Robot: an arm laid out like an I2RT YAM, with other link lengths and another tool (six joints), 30 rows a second.
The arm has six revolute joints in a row. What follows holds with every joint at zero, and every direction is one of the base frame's.
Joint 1 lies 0.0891 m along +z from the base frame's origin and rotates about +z.
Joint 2 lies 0.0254 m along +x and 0.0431 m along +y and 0.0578 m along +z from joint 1 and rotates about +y.
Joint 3 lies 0.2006 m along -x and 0.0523 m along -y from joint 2 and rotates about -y.
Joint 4 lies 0.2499 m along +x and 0.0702 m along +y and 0.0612 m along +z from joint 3 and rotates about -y.
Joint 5 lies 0.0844 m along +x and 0.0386 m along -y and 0.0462 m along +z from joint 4 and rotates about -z.
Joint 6 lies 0.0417 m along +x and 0.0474 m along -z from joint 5 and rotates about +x.
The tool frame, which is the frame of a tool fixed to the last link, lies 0.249 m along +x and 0.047 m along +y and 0.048 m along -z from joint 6; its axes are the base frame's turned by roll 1.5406, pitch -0.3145 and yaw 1.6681 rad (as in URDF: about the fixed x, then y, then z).
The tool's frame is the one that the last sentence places.
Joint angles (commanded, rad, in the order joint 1, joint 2, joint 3, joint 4, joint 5, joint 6), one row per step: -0.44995 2.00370 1.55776 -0.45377 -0.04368 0.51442; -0.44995 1.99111 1.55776 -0.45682 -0.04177 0.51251; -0.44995 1.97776 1.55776 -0.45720 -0.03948 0.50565; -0.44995 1.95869 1.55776 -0.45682 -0.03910 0.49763; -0.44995 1.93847 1.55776 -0.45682 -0.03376 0.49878; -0.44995 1.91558 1.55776 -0.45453 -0.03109 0.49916; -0.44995 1.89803 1.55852 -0.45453 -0.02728 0.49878; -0.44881 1.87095 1.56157 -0.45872 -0.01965 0.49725; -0.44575 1.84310 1.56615 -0.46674 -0.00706 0.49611; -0.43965 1.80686 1.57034 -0.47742 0.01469 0.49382; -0.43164 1.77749 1.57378 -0.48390 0.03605 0.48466; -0.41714 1.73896 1.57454 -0.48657 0.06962 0.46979; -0.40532 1.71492 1.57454 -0.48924 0.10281 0.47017; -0.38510 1.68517 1.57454 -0.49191 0.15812 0.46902
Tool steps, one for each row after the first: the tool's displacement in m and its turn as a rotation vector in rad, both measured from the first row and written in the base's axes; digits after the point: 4 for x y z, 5 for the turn. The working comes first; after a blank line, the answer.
Tool pose at each row, in the base's axes (x y z in m, rotation vector in rad; the steps are taken from these numbers as rounded here): 0.5630 -0.1614 -0.0273 2.62428 0.43226 0.93387; 0.5639 -0.1624 -0.0212 2.61403 0.43315 0.94049; 0.5652 -0.1640 -0.0143 2.59862 0.44002 0.94830; 0.5675 -0.1654 -0.0039 2.57756 0.44875 0.96333; 0.5698 -0.1682 0.0071 2.55709 0.44273 0.97721; 0.5730 -0.1705 0.0204 2.53278 0.43861 0.99767; 0.5748 -0.1726 0.0305 2.51404 0.43533 1.01038; 0.5767 -0.1753 0.0460 2.48624 0.43193 1.02614; 0.5777 -0.1778 0.0615 2.45819 0.42743 1.03666; 0.5779 -0.1809 0.0806 2.42152 0.42156 1.04413; 0.5779 -0.1827 0.0964 2.38599 0.42611 1.04690; 0.5780 -0.1843 0.1165 2.33503 0.43476 1.04771; 0.5772 -0.1868 0.1289 2.30427 0.42344 1.04205; 0.5754 -0.1906 0.1445 2.26058 0.40720 1.02598

0.0009 -0.0010 0.0061 -0.00660 -0.00750 0.00029; 0.0022 -0.0026 0.0130 -0.01786 -0.01678 0.00415; 0.0045 -0.0040 0.0234 -0.03137 -0.03222 0.01000; 0.0068 -0.0068 0.0344 -0.04322 -0.04885 0.00552; 0.0100 -0.0091 0.0477 -0.05581 -0.07070 0.00327; 0.0118 -0.0112 0.0578 -0.06660 -0.08580 0.00085; 0.0137 -0.0139 0.0733 -0.08384 -0.10628 -0.00230; 0.0147 -0.0164 0.0888 -0.10320 -0.12401 -0.00735; 0.0149 -0.0195 0.1079 -0.13102 -0.14361 -0.01527; 0.0149 -0.0213 0.1237 -0.16090 -0.15859 -0.01652; 0.0150 -0.0229 0.1438 -0.20525 -0.17807 -0.01717; 0.0142 -0.0254 0.1562 -0.23291 -0.18860 -0.03098; 0.0124 -0.0292 0.1718 -0.27566 -0.19866 -0.05269
